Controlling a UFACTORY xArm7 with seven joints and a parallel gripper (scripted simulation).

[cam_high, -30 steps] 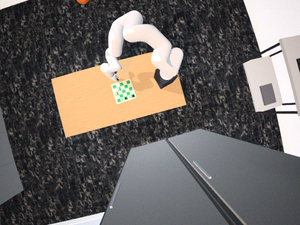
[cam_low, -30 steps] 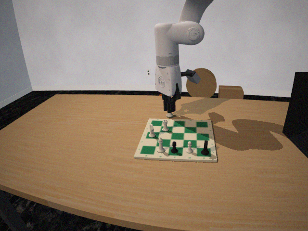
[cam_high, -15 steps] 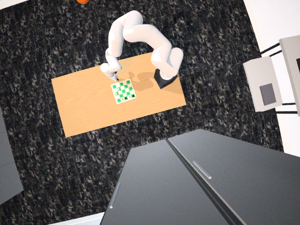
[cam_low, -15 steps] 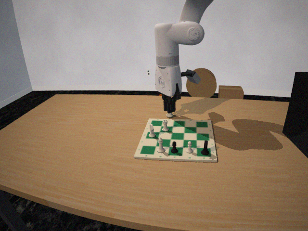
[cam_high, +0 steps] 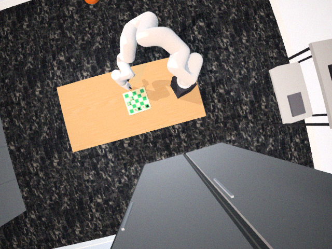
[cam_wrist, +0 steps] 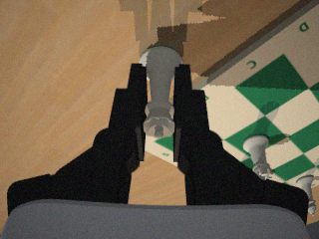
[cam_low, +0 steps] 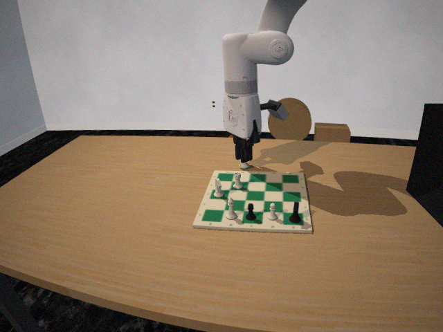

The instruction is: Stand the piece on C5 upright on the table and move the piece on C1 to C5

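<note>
The black pawn lies 210 mm to the left of my hand, 60 mm behind it and 20 mm below it. Also, from my hand: chessboard: 130 mm to the left, 50 mm behind, 40 mm below; then tall black piece: 210 mm to the left, 140 mm behind, 20 mm below; then white pawn: 200 mm to the left, 100 mm behind, 20 mm below.
</note>
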